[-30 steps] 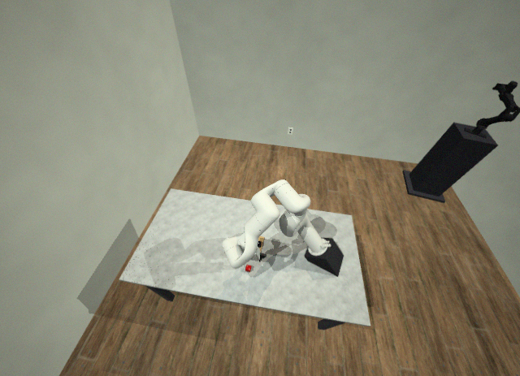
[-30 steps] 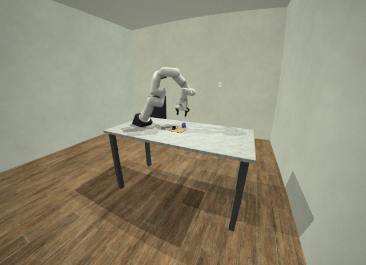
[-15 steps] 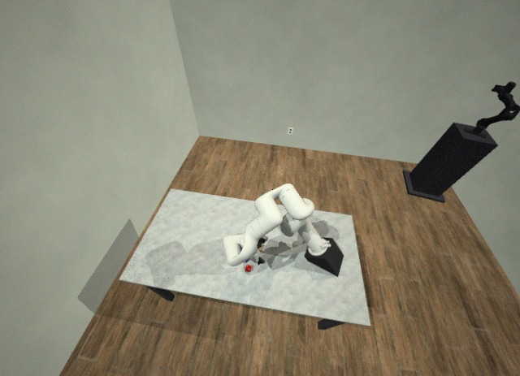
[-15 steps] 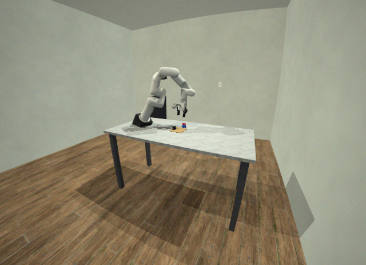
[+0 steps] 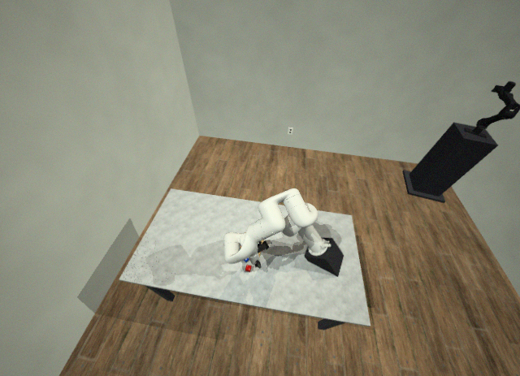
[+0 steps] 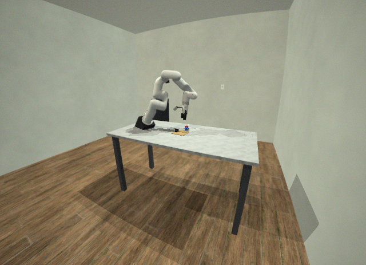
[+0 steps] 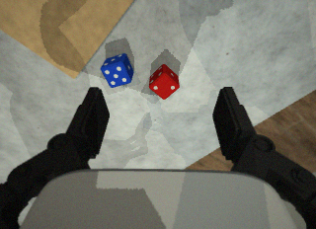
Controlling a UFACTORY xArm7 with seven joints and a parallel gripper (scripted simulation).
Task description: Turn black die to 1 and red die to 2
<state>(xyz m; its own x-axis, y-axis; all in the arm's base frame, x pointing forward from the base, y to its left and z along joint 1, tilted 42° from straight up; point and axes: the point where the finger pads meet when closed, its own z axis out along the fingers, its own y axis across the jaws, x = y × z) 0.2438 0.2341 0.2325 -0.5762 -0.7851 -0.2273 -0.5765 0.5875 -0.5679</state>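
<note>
My hand is 20 mm short of the red die, 30 mm to the right of it and 110 mm above it. From my hand the other things lie so: black die 10 mm ahead, 130 mm to the right, 100 mm below; then blue die 60 mm ahead, 20 mm to the right, 110 mm below; then tan mat 50 mm ahead, 130 mm to the right, 120 mm below.
</note>
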